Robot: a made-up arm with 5 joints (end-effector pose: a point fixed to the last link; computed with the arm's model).
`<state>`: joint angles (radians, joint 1 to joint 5).
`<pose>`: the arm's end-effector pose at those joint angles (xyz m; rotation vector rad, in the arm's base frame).
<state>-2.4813 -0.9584 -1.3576 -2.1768 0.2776</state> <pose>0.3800 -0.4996 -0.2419 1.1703 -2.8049 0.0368</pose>
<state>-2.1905 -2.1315 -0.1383 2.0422 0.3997</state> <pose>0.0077 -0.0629 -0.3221 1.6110 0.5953 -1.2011</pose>
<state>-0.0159 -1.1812 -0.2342 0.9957 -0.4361</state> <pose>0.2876 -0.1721 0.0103 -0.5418 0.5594 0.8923</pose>
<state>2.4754 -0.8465 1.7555 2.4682 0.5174</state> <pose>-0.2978 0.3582 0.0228 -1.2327 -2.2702 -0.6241</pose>
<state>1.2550 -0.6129 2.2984 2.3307 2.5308</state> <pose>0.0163 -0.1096 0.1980 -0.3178 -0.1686 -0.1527</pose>
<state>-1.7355 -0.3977 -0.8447 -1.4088 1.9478</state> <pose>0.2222 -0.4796 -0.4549 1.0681 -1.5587 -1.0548</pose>
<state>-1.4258 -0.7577 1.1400 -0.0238 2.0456</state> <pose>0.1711 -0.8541 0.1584 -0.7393 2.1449 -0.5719</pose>
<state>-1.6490 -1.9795 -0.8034 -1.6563 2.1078</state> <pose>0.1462 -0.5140 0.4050 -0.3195 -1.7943 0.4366</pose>
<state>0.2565 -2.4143 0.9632 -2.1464 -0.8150</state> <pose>-0.5479 -0.2148 0.5788 -0.6100 0.1270 -2.0389</pose>
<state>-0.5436 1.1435 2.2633 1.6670 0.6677</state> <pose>-0.3783 -0.5662 -0.1686 0.2734 1.4887 -1.1266</pose>
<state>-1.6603 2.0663 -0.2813 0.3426 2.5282</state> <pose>0.7409 0.0372 -0.0722 -0.3033 0.3030 1.1944</pose>
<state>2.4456 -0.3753 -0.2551 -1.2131 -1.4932</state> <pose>-0.2624 0.7873 -0.3281 0.5995 1.5232 2.3943</pose>
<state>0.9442 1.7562 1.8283 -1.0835 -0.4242</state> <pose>-0.0080 -0.3329 -0.6256 -0.8041 2.3940 0.6694</pose>
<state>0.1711 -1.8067 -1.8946 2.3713 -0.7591</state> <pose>-0.1238 -0.1343 0.5235 0.2119 -1.2706 1.2779</pose>
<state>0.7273 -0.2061 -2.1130 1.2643 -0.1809</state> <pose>-0.1520 0.2588 0.4084 -0.7328 -0.9633 1.2603</pose>
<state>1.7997 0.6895 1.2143 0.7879 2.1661</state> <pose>-0.0648 0.7426 -0.3730 -2.5120 -0.1368 1.7233</pose>
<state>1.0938 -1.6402 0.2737 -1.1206 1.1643</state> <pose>-0.6288 0.4729 -0.0370 2.5380 1.3463 -0.9463</pose>
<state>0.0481 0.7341 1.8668 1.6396 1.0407</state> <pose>-0.6686 -0.2513 0.0182 0.4416 1.6998 -1.8385</pose>
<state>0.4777 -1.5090 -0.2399 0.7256 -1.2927</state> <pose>0.1438 -0.4141 0.0834 0.1264 0.0890 0.2739</pose>
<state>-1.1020 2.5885 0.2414 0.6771 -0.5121</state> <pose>0.1733 -0.5901 -0.3447 1.1846 -2.2935 -0.7160</pose>
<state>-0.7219 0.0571 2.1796 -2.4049 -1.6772</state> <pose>-0.1369 -0.1040 -0.6605 -0.7852 1.5814 1.8122</pose>
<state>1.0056 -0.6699 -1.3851 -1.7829 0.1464</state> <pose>-0.1108 0.3984 -0.5075 2.3820 0.6255 0.2223</pose>
